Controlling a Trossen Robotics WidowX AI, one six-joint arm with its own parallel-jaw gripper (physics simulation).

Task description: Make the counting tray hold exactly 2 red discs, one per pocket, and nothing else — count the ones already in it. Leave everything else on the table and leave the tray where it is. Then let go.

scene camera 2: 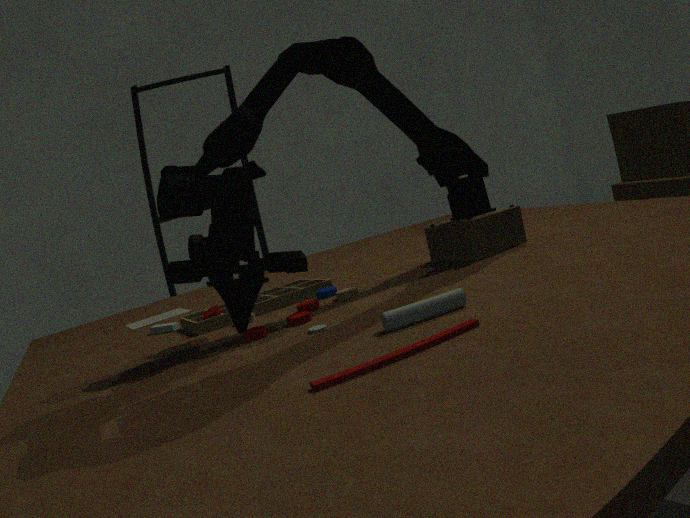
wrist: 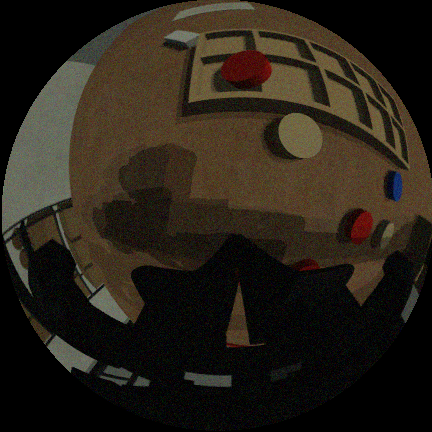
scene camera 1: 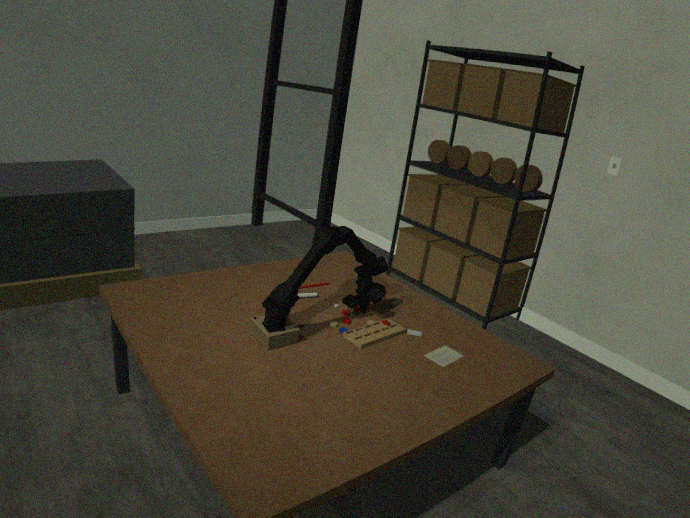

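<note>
The wooden pocketed tray (scene camera 1: 384, 337) (scene camera 2: 278, 301) (wrist: 225, 104) lies on the table. One red disc (scene camera 1: 385, 322) (scene camera 2: 212, 312) (wrist: 246, 69) is in an end pocket and looks tilted against a divider. My gripper (scene camera 1: 363, 310) (scene camera 2: 241, 331) (wrist: 234, 238) is shut and empty, its tips low over the table beside the tray. Another red disc (scene camera 2: 255, 333) lies right by the fingertips and is hidden by the fingers in the wrist view. Two more red discs (scene camera 2: 298, 318) (scene camera 2: 307, 305) lie on the table; one (wrist: 361, 227) shows well in the wrist view, the other (wrist: 307, 265) is mostly hidden behind a finger.
A beige disc (wrist: 300, 136) lies close beside the tray. A blue disc (scene camera 1: 342, 330) (scene camera 2: 326, 292) (wrist: 395, 186), a second beige disc (scene camera 2: 346, 294) (wrist: 386, 235), a white disc (scene camera 2: 317, 329), a grey cylinder (scene camera 2: 424, 309), a red rod (scene camera 2: 394, 355), a white block (scene camera 1: 414, 332) and a paper square (scene camera 1: 444, 355) lie around.
</note>
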